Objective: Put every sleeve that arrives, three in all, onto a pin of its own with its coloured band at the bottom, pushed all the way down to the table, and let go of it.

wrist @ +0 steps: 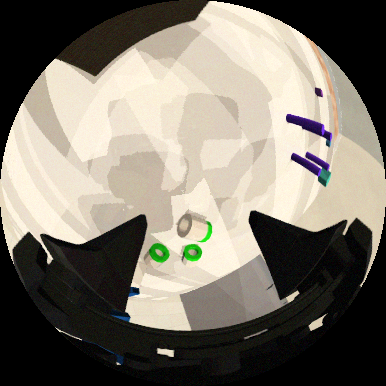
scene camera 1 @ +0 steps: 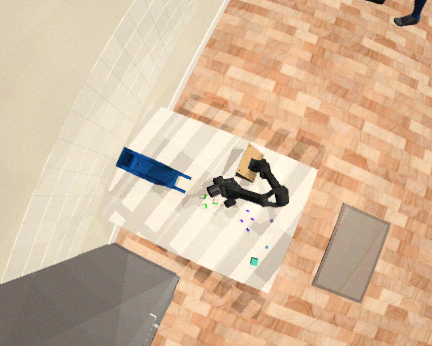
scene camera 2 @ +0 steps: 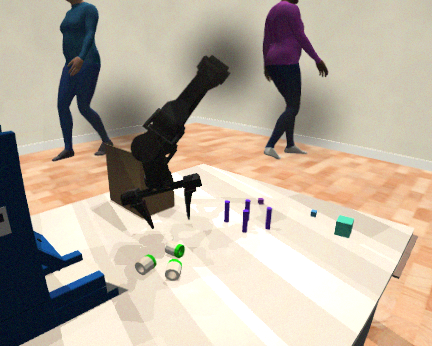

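Note:
Three pale grey sleeves with green bands lie on their sides on the table. One sleeve (scene camera 2: 174, 250) (wrist: 195, 227) is nearest the gripper, its band towards the pins. A second sleeve (scene camera 2: 146, 264) (wrist: 159, 253) lies nearer the blue chute. The third sleeve (scene camera 2: 173, 270) (wrist: 192, 252) lies beside them. Several thin purple pins stand upright, among them a pin (scene camera 2: 227, 211), a pin (scene camera 2: 245, 221) and a pin (scene camera 2: 268, 218); all are bare. My gripper (scene camera 2: 171, 223) (wrist: 198, 218) is open and empty, above the table, with its fingers pointing down; in the wrist view the sleeves show between and beyond its fingers.
A blue chute (scene camera 1: 150, 170) (scene camera 2: 12, 240) has its two-armed end facing the sleeves. A brown block (scene camera 2: 122, 175) stands behind the arm. Beyond the pins lie a small purple cube (scene camera 2: 260, 201), a small blue cube (scene camera 2: 313, 213) and a larger teal cube (scene camera 1: 254, 261) (scene camera 2: 344, 227).

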